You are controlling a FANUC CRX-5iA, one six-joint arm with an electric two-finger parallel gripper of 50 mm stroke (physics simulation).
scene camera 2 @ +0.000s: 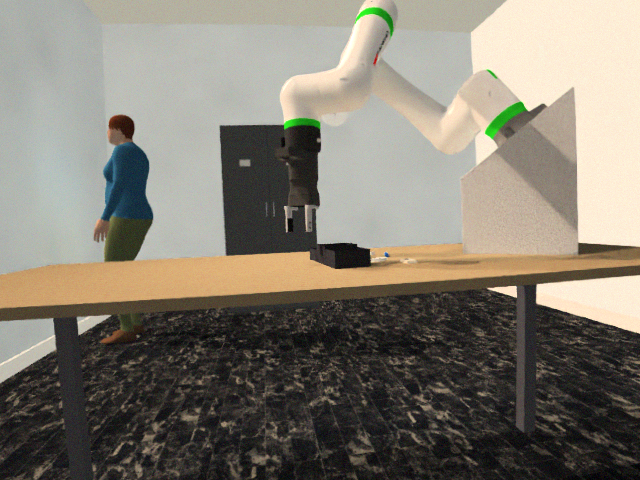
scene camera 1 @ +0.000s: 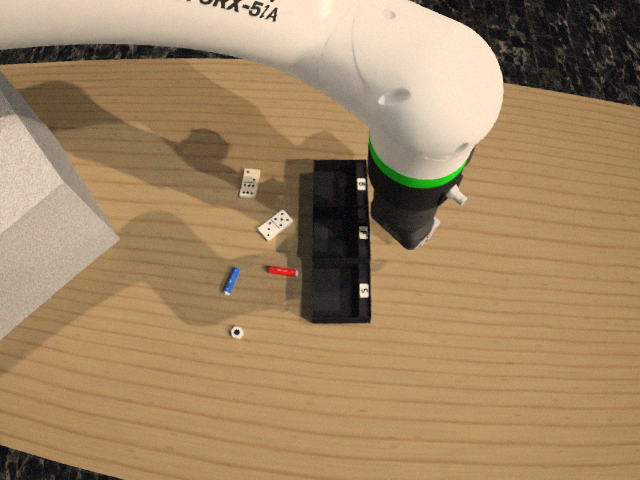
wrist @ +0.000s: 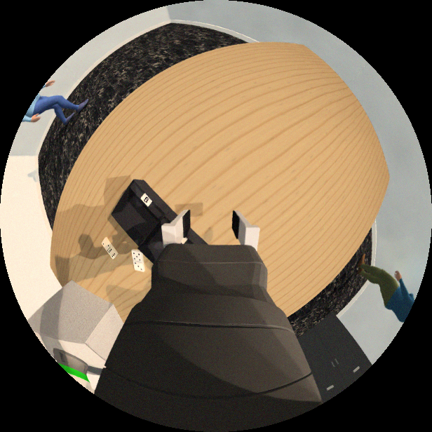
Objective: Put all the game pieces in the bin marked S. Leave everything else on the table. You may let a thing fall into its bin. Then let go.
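Places are measured from the arm's base along level axes (x left, y back, z up), in centimetres.
Pixels of known places: gripper, fingertip midpoint: (scene camera 2: pixel 298 231); arm's base at its link origin: (scene camera 2: pixel 523 140).
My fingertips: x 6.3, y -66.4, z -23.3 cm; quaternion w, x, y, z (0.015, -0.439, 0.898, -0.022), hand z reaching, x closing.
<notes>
For each thing: its top centre in the pictures, then the offset to it from my fingertips. "pt": a spot on its surface instead.
- white domino at its top centre: (scene camera 1: pixel 249 182) (scene camera 2: pixel 408 259) dx +7.7, dy +25.4, dz -7.5 cm
- second domino at its top centre: (scene camera 1: pixel 275 224) (scene camera 2: pixel 378 258) dx +0.9, dy +19.8, dz -7.5 cm
- bin marked S at a spot on its surface: (scene camera 1: pixel 367 310) pt dx -11.3, dy +4.2, dz -5.5 cm
- Bins B at a spot on its surface: (scene camera 1: pixel 361 167) pt dx +11.2, dy +7.6, dz -4.7 cm
- red cylinder at its top centre: (scene camera 1: pixel 283 270) dx -6.5, dy +17.2, dz -7.2 cm
- blue cylinder at its top centre: (scene camera 1: pixel 230 280) dx -9.2, dy +24.9, dz -7.2 cm
- white nut at its top centre: (scene camera 1: pixel 236 332) dx -16.8, dy +22.5, dz -7.4 cm
A white domino (scene camera 1: pixel 249 183) (scene camera 2: pixel 408 260) (wrist: pixel 109 248) lies flat left of the bins' B end. A second domino (scene camera 1: pixel 275 225) (scene camera 2: pixel 379 259) (wrist: pixel 138 260) lies flat and slanted, nearer the bins. The bin marked S (scene camera 1: pixel 367 310) is the lower compartment of the black three-part tray in scene camera 1; its inside looks empty. My gripper (scene camera 2: pixel 299 229) (wrist: pixel 210 218) is open, with nothing between the fingers. It hangs above the table, on the label side of the tray and apart from both dominoes. In scene camera 1, the arm hides most of the fingers.
Bins B (scene camera 1: pixel 361 167) (wrist: pixel 138 183) and F (scene camera 1: pixel 367 248) adjoin bin S. A red cylinder (scene camera 1: pixel 282 271) lies left of bin S. A blue cylinder (scene camera 1: pixel 231 281) and a white nut (scene camera 1: pixel 236 326) lie farther left. The grey robot pedestal (scene camera 1: pixel 46 227) (scene camera 2: pixel 516 217) (wrist: pixel 75 310) stands beyond them.
</notes>
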